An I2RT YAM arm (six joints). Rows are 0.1 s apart.
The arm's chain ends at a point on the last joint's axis. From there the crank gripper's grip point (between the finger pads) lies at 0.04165 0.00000 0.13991 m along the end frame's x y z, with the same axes.
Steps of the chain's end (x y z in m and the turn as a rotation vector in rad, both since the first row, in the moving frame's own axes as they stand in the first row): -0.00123 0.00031 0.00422 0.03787 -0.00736 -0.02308; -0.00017 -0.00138 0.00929 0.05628 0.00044 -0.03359; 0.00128 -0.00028 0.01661 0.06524 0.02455 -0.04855; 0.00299 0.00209 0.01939 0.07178 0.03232 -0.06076; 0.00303 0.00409 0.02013 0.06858 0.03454 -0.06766; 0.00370 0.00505 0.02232 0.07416 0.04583 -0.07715; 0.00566 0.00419 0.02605 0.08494 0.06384 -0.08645; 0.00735 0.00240 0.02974 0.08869 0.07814 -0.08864
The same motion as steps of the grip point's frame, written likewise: -0.00233 -0.00594 0.00440 0.03787 -0.00736 -0.02308; -0.00026 -0.01065 0.00901 0.05628 0.00044 -0.03359; 0.00443 -0.01147 0.01518 0.06524 0.02455 -0.04855; 0.00710 -0.01055 0.01752 0.07178 0.03232 -0.06076; 0.00741 -0.00842 0.01819 0.06858 0.03454 -0.06766; 0.00953 -0.00868 0.01977 0.07416 0.04583 -0.07715; 0.01381 -0.01152 0.02246 0.08494 0.06384 -0.08645; 0.01740 -0.01398 0.02536 0.08869 0.07814 -0.08864
